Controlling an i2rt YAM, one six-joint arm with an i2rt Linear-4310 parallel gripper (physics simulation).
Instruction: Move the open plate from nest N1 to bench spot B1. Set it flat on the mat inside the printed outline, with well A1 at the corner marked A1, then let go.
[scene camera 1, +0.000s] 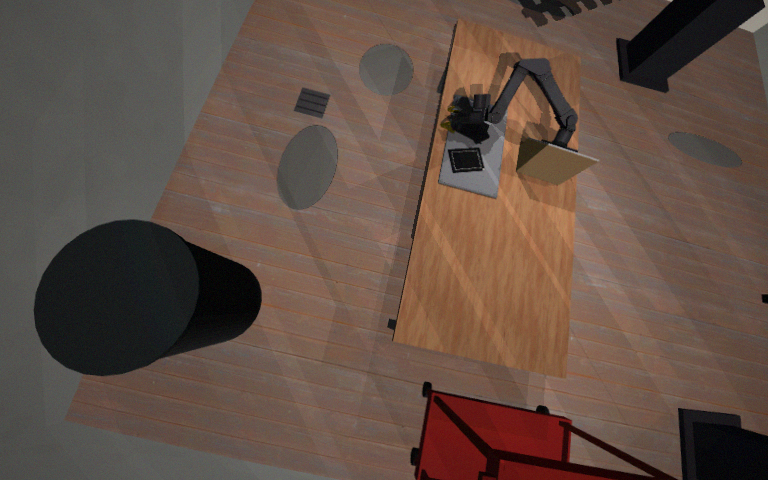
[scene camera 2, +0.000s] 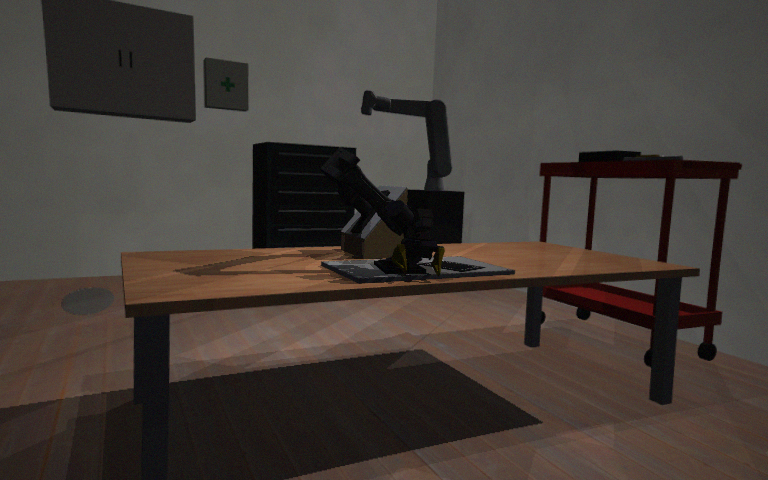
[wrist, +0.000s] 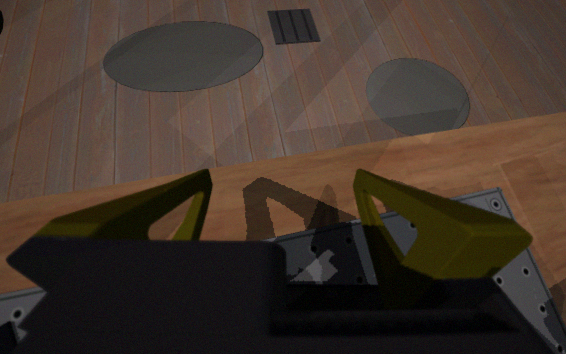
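Pixels of known places: gripper, fingertip midpoint: (scene camera 1: 443, 117) (scene camera 2: 422, 273) (wrist: 282, 177); arm's base, origin of the base link: (scene camera 1: 558, 146) (scene camera 2: 371, 212).
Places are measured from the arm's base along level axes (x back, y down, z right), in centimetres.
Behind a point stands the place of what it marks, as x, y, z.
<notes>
My gripper (scene camera 1: 446, 116) @[-52.9, 13.0, 12.5] (scene camera 2: 420, 270) @[-52.9, 13.0, 12.5] (wrist: 282, 177) @[-52.9, 13.0, 12.5] is open, its two yellow fingers wide apart with nothing between them. It is low at the front long edge of the grey board (scene camera 1: 472, 185) @[-34.7, 14.2, -21.1] (scene camera 2: 498, 272) @[-51.3, 14.6, -16.5] (wrist: 482, 200) @[-47.5, 14.2, 27.4]. A black square mat with a pale printed outline (scene camera 1: 466, 160) @[-38.9, 14.1, -8.4] (scene camera 2: 459, 264) @[-37.9, 14.0, -12.0] lies on the board, to one side of the gripper. A low black block (scene camera 2: 386, 266) @[-39.3, 13.0, 16.0] sits on the board on the gripper's other side, partly behind a finger; it looks like the nest. The plate cannot be made out; the arm and gripper hide much of that area.
The board lies on a wooden table (scene camera 1: 487, 271) @[-23.8, 15.5, -61.6] (scene camera 2: 226, 283) @[-36.1, 15.5, 61.3] (wrist: 450, 155) @[-51.8, 15.5, 28.2], close to its edge. A beige slanted box (scene camera 1: 557, 164) @[0.1, 0.6, -9.1] (scene camera 2: 378, 237) @[-10.8, 8.0, 2.8] stands by the arm's base. A red cart (scene camera 1: 566, 438) (scene camera 2: 640, 169) stands off the table's far end.
</notes>
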